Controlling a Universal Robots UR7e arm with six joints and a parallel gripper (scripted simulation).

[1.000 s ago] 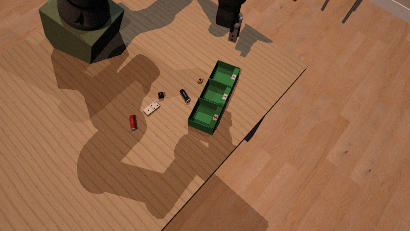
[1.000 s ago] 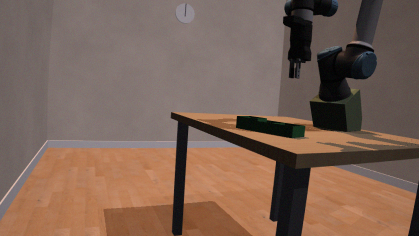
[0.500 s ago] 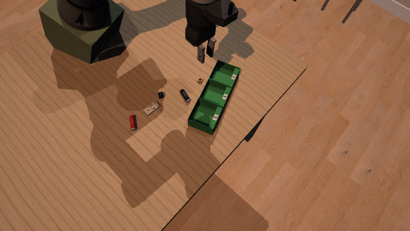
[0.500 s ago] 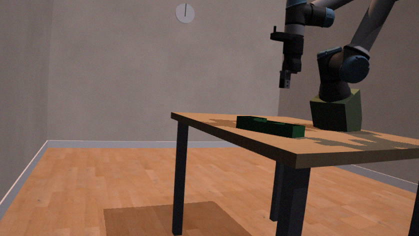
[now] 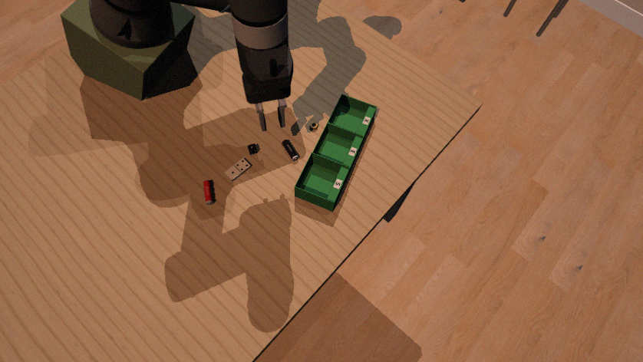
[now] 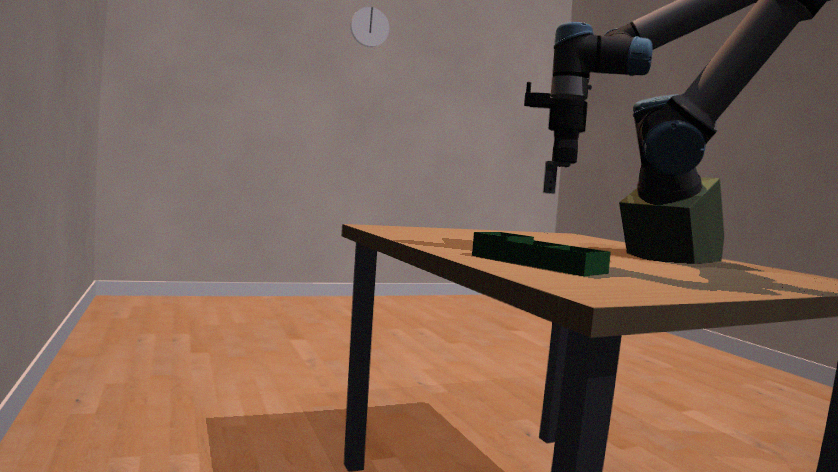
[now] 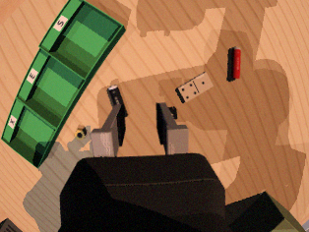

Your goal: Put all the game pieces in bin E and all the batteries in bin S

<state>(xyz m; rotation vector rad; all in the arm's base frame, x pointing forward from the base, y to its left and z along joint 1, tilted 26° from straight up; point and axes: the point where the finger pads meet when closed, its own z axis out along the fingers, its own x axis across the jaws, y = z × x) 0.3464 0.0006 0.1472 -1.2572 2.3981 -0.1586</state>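
My gripper is now 150 mm to the left of the red battery, 140 mm above it and 50 mm past it. Also, from my hand: domino: 150 mm below, 70 mm to the right, 40 mm behind; then black battery: 140 mm below, 30 mm to the left, 10 mm ahead; then black die: 140 mm below, 50 mm behind, 20 mm to the right.
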